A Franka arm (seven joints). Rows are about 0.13 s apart.
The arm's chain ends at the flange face. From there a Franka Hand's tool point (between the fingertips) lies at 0.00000 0.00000 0.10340 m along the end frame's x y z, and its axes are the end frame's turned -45 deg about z.
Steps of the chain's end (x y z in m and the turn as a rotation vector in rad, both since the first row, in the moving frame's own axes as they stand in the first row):
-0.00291, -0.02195, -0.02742, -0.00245, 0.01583, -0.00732
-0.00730, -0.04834, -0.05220, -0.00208, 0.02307, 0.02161
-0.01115, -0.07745, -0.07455, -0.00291, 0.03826, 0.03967
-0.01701, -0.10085, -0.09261, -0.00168, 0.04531, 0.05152
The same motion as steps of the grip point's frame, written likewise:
0.01445, -0.01625, -0.02743, -0.01293, 0.00946, -0.00732
0.03053, -0.03749, -0.05223, -0.01778, 0.01484, 0.02161
0.04940, -0.05959, -0.07463, -0.02911, 0.02500, 0.03967
0.06238, -0.07982, -0.09272, -0.03323, 0.03085, 0.05152

